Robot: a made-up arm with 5 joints.
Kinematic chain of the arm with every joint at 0, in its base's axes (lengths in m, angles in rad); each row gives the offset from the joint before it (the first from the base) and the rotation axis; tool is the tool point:
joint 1: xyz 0 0 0.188 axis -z
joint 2: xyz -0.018 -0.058 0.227 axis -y
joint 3: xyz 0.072 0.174 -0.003 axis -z
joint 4: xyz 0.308 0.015 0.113 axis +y
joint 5: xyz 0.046 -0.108 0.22 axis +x
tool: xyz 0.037 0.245 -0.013
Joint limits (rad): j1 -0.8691..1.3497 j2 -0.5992..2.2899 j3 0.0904..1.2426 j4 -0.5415..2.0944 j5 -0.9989..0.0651
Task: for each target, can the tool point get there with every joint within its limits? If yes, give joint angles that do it. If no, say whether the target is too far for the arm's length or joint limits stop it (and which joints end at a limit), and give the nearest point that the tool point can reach.
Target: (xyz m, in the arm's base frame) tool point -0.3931 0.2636 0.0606
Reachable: no: joint limits stop it (at a limit: joint 2, joint 3, joint 4, joint 5) | nearest point -0.4010 0.2689 0.4152 | short by 0.355 m
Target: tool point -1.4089 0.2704 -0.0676
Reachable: no: too far | nearest point -0.5861 0.1125 0.4916 | short by 1.007 m
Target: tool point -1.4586 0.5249 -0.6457
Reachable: no: too far | nearest point -0.5290 0.1904 0.4510 | short by 1.476 m
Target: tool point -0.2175 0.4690 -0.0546
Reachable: no: joint limits stop it (at a limit: joint 1, joint 2, joint 3, joint 4) | nearest point 0.0780 0.4430 0.0495 | short by 0.314 m
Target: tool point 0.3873 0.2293 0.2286
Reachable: yes | joints -0.6570 -0.3670 0.6957 1.8097 -0.2165
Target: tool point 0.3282 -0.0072 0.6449
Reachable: yes | joints -0.6560 0.4388 1.0966 0.8304 -0.6363
